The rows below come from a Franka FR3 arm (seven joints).
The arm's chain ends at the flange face. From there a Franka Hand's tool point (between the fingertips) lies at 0.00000 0.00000 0.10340 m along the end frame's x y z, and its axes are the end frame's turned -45 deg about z.
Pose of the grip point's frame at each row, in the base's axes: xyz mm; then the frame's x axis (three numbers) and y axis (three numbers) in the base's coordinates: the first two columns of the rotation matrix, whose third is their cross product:
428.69, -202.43, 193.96, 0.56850, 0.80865, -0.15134, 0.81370, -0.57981, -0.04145
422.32, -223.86, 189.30, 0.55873, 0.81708, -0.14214, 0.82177, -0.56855, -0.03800
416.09, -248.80, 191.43, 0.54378, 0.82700, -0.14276, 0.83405, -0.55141, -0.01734
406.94, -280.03, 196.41, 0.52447, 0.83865, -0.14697, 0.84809, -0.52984, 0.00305
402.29, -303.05, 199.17, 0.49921, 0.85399, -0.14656, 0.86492, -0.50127, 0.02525
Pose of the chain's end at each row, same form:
441.23, -192.13, 296.08, 0.97736, 0.16181, -0.13632, 0.17338, -0.98179, 0.07770
433.89, -213.98, 291.57, 0.97616, 0.17574, -0.12738, 0.18600, -0.97979, 0.07364
425.71, -237.46, 293.76, 0.97427, 0.19487, -0.11321, 0.20525, -0.97468, 0.08869
414.73, -266.98, 298.69, 0.97055, 0.21836, -0.10177, 0.22883, -0.96767, 0.10608
407.66, -288.64, 301.42, 0.96459, 0.24941, -0.08578, 0.25860, -0.95831, 0.12149

